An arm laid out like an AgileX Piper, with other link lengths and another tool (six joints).
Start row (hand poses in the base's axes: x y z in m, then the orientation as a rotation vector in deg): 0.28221, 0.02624, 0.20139, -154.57, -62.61, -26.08
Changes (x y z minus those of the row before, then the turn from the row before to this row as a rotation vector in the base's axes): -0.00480, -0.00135, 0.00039, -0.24, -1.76, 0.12; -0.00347, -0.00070, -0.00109, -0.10, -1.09, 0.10; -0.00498, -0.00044, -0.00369, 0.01, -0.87, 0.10; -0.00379, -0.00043, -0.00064, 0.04, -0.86, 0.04; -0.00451, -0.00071, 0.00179, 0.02, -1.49, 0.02; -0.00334, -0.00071, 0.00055, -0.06, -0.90, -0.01; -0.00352, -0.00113, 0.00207, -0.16, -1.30, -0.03
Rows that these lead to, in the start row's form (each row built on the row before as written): 0.27741, 0.02489, 0.20178, -154.79, -63.35, -28.43; 0.27394, 0.02419, 0.20069, -154.85, -63.81, -29.91; 0.26896, 0.02375, 0.19700, -154.80, -64.15, -31.13; 0.26517, 0.02332, 0.19636, -154.76, -64.39, -32.35; 0.26066, 0.02261, 0.19815, -154.74, -64.77, -34.46; 0.25732, 0.02190, 0.19870, -154.79, -65.01, -35.71; 0.25380, 0.02077, 0.20077, -154.93, -65.38, -37.50
